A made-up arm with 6 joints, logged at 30 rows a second.
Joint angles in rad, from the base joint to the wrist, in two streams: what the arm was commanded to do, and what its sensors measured. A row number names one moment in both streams.
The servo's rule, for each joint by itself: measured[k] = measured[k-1] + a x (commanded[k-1-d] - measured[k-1]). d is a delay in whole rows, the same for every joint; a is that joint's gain. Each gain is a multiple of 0.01, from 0.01 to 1. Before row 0 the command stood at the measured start. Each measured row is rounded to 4 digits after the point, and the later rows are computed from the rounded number. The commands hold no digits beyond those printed.
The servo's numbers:
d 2
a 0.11 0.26 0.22 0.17 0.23 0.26
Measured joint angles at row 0:
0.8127, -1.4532, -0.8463, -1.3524, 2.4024, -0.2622
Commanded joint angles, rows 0 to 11:
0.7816, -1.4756, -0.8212, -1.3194, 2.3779, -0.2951
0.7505, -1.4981, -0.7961, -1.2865, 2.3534, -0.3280
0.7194, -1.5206, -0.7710, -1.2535, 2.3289, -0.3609
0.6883, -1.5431, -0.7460, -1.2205, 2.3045, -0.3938
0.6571, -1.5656, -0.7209, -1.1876, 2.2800, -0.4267
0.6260, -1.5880, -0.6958, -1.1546, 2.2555, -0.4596
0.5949, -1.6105, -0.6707, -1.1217, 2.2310, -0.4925
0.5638, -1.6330, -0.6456, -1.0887, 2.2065, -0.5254
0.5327, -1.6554, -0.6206, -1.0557, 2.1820, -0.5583
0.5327, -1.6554, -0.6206, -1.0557, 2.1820, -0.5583
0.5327, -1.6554, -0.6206, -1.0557, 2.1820, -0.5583
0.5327, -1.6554, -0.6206, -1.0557, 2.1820, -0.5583
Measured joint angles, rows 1 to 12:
0.8127, -1.4532, -0.8463, -1.3524, 2.4024, -0.2622
0.8127, -1.4532, -0.8463, -1.3524, 2.4024, -0.2622
0.8093, -1.4590, -0.8408, -1.3468, 2.3968, -0.2708
0.8028, -1.4692, -0.8310, -1.3365, 2.3868, -0.2857
0.7936, -1.4826, -0.8178, -1.3224, 2.3735, -0.3053
0.7820, -1.4983, -0.8020, -1.3051, 2.3576, -0.3283
0.7683, -1.5158, -0.7842, -1.2851, 2.3398, -0.3539
0.7526, -1.5346, -0.7648, -1.2629, 2.3204, -0.3814
0.7353, -1.5543, -0.7441, -1.2389, 2.2998, -0.4103
0.7164, -1.5748, -0.7224, -1.2134, 2.2783, -0.4402
0.6962, -1.5958, -0.7000, -1.1866, 2.2562, -0.4709
0.6782, -1.6113, -0.6825, -1.1643, 2.2391, -0.4936

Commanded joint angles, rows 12 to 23:
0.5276, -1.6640, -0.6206, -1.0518, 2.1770, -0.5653
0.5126, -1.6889, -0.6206, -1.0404, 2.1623, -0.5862
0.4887, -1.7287, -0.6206, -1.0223, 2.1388, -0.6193
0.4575, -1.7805, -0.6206, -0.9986, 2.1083, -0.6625
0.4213, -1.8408, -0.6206, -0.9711, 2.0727, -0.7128
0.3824, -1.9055, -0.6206, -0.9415, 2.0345, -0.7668
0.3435, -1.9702, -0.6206, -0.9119, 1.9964, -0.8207
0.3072, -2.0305, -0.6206, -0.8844, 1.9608, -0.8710
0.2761, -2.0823, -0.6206, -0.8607, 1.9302, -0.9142
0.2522, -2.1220, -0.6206, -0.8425, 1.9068, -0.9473
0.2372, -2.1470, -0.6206, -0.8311, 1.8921, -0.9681
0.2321, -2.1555, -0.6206, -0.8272, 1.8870, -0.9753
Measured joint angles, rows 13 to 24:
0.6622, -1.6228, -0.6689, -1.1458, 2.2260, -0.5104
0.6480, -1.6313, -0.6583, -1.1305, 2.2159, -0.5229
0.6348, -1.6398, -0.6500, -1.1171, 2.2070, -0.5339
0.6214, -1.6526, -0.6435, -1.1041, 2.1967, -0.5475
0.6068, -1.6724, -0.6385, -1.0902, 2.1834, -0.5662
0.5904, -1.7005, -0.6346, -1.0746, 2.1661, -0.5912
0.5718, -1.7370, -0.6315, -1.0570, 2.1446, -0.6228
0.5510, -1.7808, -0.6291, -1.0374, 2.1193, -0.6602
0.5282, -1.8300, -0.6272, -1.0161, 2.0910, -0.7019
0.5039, -1.8821, -0.6257, -0.9937, 2.0611, -0.7459
0.4788, -1.9342, -0.6246, -0.9711, 2.0310, -0.7897
0.4539, -1.9830, -0.6237, -0.9492, 2.0024, -0.8307

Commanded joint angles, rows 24 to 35:
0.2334, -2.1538, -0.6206, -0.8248, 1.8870, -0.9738
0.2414, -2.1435, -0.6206, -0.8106, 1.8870, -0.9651
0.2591, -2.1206, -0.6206, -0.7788, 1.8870, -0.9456
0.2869, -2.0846, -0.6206, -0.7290, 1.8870, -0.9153
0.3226, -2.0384, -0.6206, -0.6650, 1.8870, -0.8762
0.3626, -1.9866, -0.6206, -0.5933, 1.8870, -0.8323
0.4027, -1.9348, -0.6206, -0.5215, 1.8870, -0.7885
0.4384, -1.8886, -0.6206, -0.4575, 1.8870, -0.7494
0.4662, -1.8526, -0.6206, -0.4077, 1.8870, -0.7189
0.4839, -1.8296, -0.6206, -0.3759, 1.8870, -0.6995
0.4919, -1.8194, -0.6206, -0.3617, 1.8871, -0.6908
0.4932, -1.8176, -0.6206, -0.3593, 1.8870, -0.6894
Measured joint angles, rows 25 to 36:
0.4301, -2.0256, -0.6230, -0.9291, 1.9770, -0.8664
0.4083, -2.0594, -0.6225, -0.9118, 1.9563, -0.8947
0.3891, -2.0839, -0.6221, -0.8970, 1.9404, -0.9153
0.3729, -2.0994, -0.6218, -0.8823, 1.9281, -0.9282
0.3604, -2.1049, -0.6215, -0.8647, 1.9186, -0.9327
0.3523, -2.0996, -0.6213, -0.8416, 1.9113, -0.9282
0.3490, -2.0837, -0.6211, -0.8116, 1.9057, -0.9147
0.3505, -2.0585, -0.6210, -0.7745, 1.9014, -0.8933
0.3562, -2.0263, -0.6209, -0.7315, 1.8981, -0.8661
0.3652, -1.9905, -0.6208, -0.6849, 1.8955, -0.8358
0.3763, -1.9546, -0.6208, -0.6378, 1.8935, -0.8054
0.3881, -1.9221, -0.6208, -0.5933, 1.8920, -0.7779

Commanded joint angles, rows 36 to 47:
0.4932, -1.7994, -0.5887, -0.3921, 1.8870, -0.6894
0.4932, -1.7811, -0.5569, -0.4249, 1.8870, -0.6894
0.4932, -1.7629, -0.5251, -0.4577, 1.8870, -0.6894
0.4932, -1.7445, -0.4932, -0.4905, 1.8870, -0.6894
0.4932, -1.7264, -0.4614, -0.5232, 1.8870, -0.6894
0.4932, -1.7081, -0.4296, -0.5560, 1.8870, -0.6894
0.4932, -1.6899, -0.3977, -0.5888, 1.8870, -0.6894
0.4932, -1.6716, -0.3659, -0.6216, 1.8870, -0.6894
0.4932, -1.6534, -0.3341, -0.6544, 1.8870, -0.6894
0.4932, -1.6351, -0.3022, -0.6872, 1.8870, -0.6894
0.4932, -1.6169, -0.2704, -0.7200, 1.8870, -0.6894
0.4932, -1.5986, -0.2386, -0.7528, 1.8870, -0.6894
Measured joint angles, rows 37 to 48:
0.3995, -1.8954, -0.6208, -0.5539, 1.8909, -0.7553
0.4098, -1.8752, -0.6208, -0.5208, 1.8900, -0.7382
0.4190, -1.8555, -0.6137, -0.4989, 1.8893, -0.7255
0.4272, -1.8362, -0.6012, -0.4863, 1.8888, -0.7161
0.4345, -1.8171, -0.5845, -0.4814, 1.8884, -0.7092
0.4410, -1.7982, -0.5644, -0.4829, 1.8881, -0.7041
0.4467, -1.7795, -0.5417, -0.4898, 1.8878, -0.7003
0.4518, -1.7609, -0.5170, -0.5011, 1.8876, -0.6975
0.4564, -1.7424, -0.4908, -0.5160, 1.8875, -0.6954
0.4604, -1.7240, -0.4633, -0.5340, 1.8874, -0.6938
0.4640, -1.7056, -0.4349, -0.5545, 1.8873, -0.6927
0.4672, -1.6873, -0.4057, -0.5771, 1.8872, -0.6918

